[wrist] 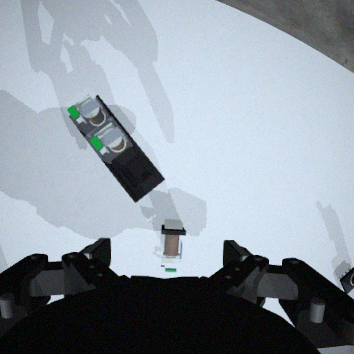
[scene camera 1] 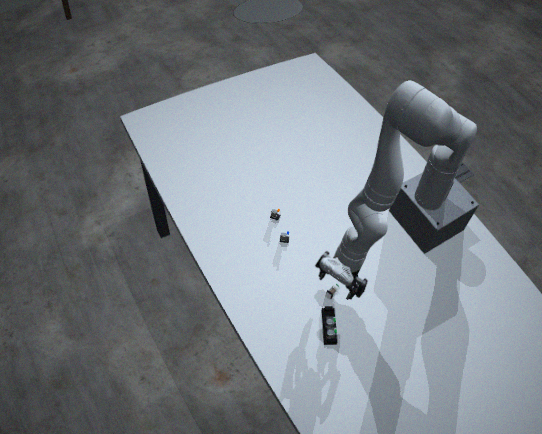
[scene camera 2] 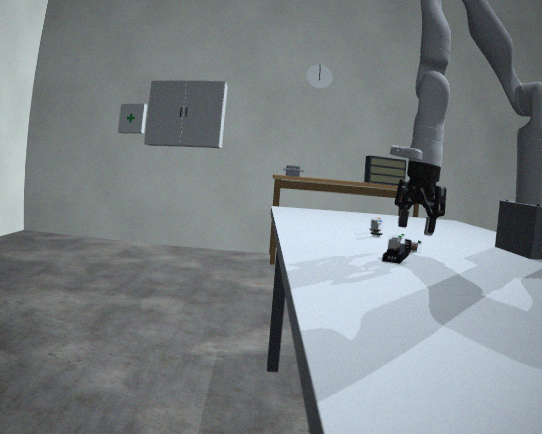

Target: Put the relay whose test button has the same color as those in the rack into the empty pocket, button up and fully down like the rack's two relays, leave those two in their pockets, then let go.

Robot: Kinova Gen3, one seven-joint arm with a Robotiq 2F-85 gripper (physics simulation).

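Places are measured from the arm's base along level axes (x ahead, y left, z up), in millimetres.
Pixels of known places: gripper, fingertip midpoint: [wrist: 166,251] [scene camera 1: 335,287] [scene camera 2: 414,231]; arm's base, origin of the base link: [scene camera 1: 428,197] [scene camera 2: 530,203].
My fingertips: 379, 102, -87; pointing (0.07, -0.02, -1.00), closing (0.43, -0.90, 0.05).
For each thing: its middle in the pictures, then the offset to it from my fingertips, as dx, dy, dz. "pt": a spot on its surface instead. Level surfaces: height alone.
- loose green-button relay, body centre: [wrist: 171,243] [scene camera 2: 412,245] [scene camera 1: 332,291] +0, -6, -33
- empty pocket, surface spot: [wrist: 132,171] pt +44, +58, -43
- blue-button relay, body centre: [scene camera 2: 377,228] [scene camera 1: 284,236] +43, -221, -24
- orange-button relay, body centre: [scene camera 1: 275,213] +31, -307, -24
- white table, its level: dz -46
The loose green-button relay [scene camera 1: 332,291] [scene camera 2: 414,246] [wrist: 171,245] lies on its side on the table, its black base towards the rack and its button away from it. The black rack [scene camera 1: 329,342] [scene camera 2: 394,259] [wrist: 149,189] holds two upright green-button relays, one [scene camera 1: 330,332] [wrist: 91,111] at the far end from the loose relay and one [scene camera 1: 330,321] [wrist: 114,140] in the middle. The empty pocket [wrist: 132,171] is at the end nearest the loose relay. My gripper [scene camera 1: 335,286] [scene camera 2: 416,228] [wrist: 166,251] is open and empty above the loose relay, which shows between the fingertips in the wrist view.
A blue-button relay [scene camera 1: 284,238] and an orange-button relay [scene camera 1: 275,215] stand on the white table [scene camera 1: 225,150] [scene camera 2: 350,350], away from the rack. Part of a relay [wrist: 349,281] shows at the wrist view's right edge. The arm's base box [scene camera 1: 430,220] [scene camera 2: 517,227] stands on the table.
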